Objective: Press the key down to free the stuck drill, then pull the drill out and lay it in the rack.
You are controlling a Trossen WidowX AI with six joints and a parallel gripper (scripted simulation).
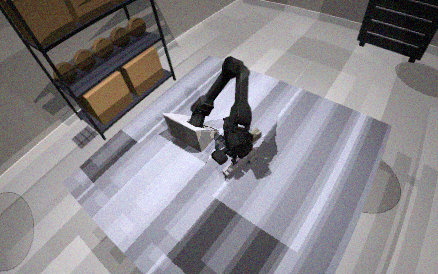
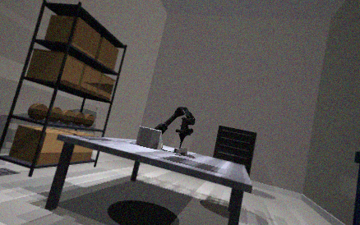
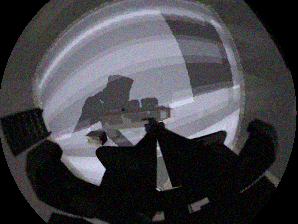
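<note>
Now: gripper tip 30 mm above the dark key. Also, from my gripper tip: thin orange drill (60 mm to the left, 70 mm below); then light grey block (40 mm to the left, 80 mm below).
</note>
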